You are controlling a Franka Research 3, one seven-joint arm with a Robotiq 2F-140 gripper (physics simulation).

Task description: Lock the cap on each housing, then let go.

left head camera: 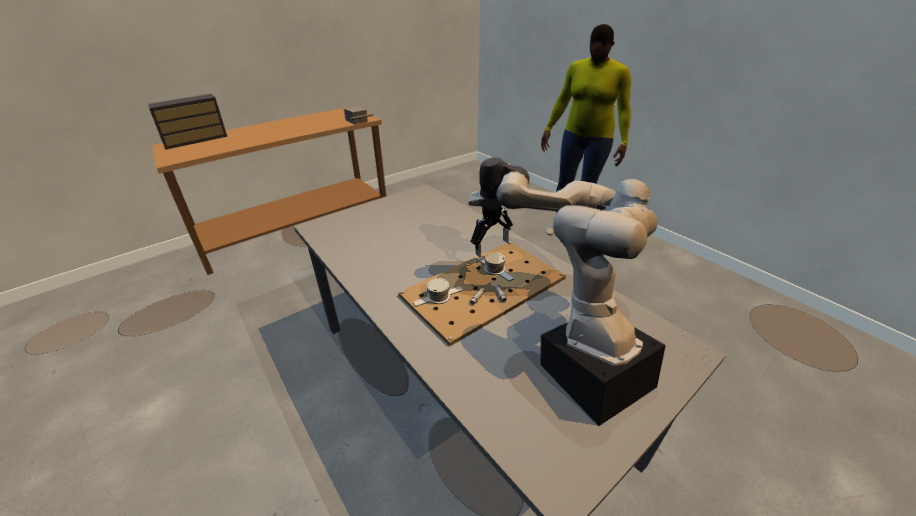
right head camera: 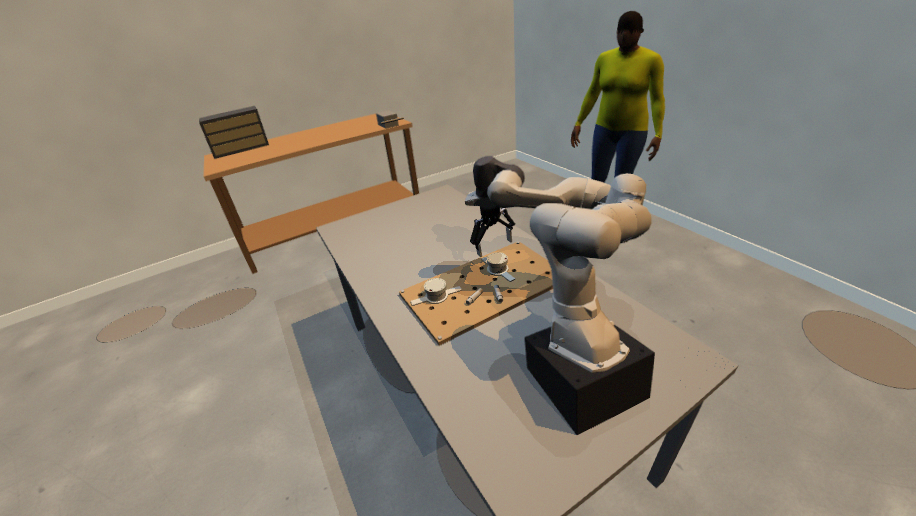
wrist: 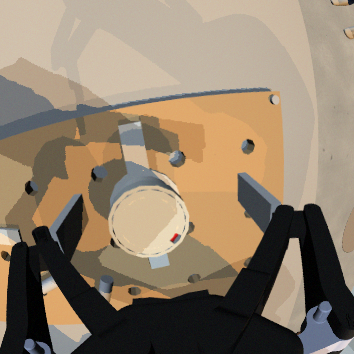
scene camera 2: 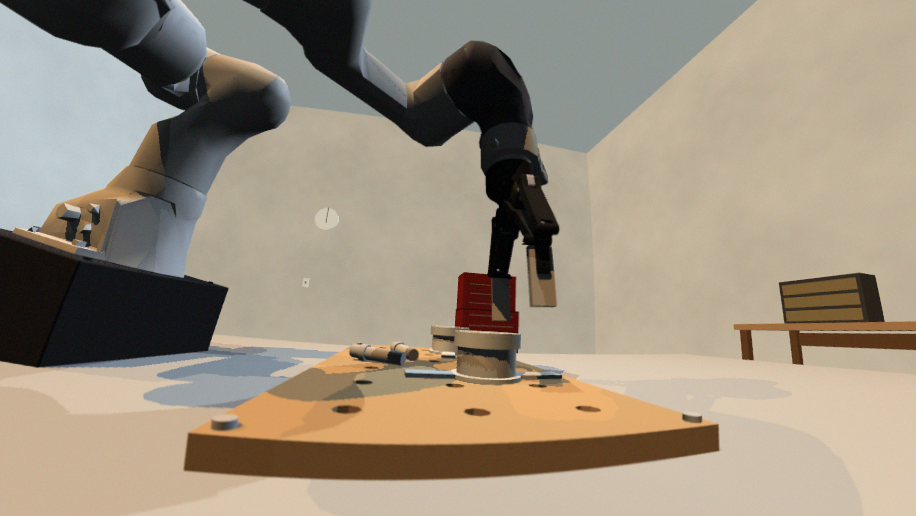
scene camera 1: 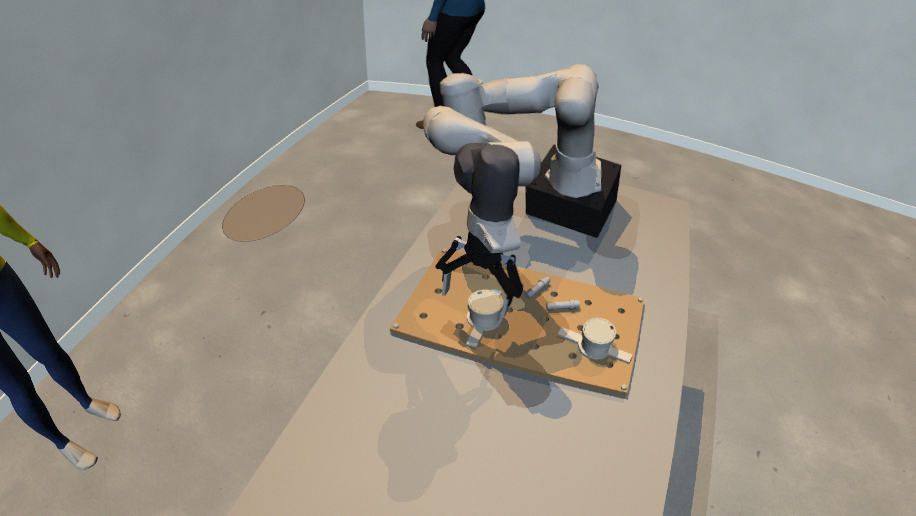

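Observation:
My gripper [left head camera: 492, 243] [right head camera: 494, 243] [scene camera 1: 477, 294] [scene camera 2: 521, 308] [wrist: 160, 197] is open, its fingers spread wide and empty. The fingertips are a little above and to either side of a round pale cap [left head camera: 494, 258] [scene camera 1: 485, 301] [scene camera 2: 487, 339] [wrist: 145, 217] on one housing [scene camera 1: 485, 317] [scene camera 2: 485, 364]. In the wrist view this cap lies between the fingers, with a small red mark near its rim. The second cap [left head camera: 438, 285] [right head camera: 435, 285] [scene camera 1: 599, 330] sits on the other housing [scene camera 1: 596, 346], at the board's other end. How far either cap is turned cannot be told.
Both housings stand on an orange board [left head camera: 451, 330] [scene camera 1: 410, 323] [scene camera 2: 410, 430] with holes and corner studs. Two grey pins [scene camera 1: 539, 287] [scene camera 1: 563, 306] lie on it between the housings, towards the robot's black base block [left head camera: 600, 378] [scene camera 1: 564, 208]. A person [left head camera: 596, 96] stands beyond the table.

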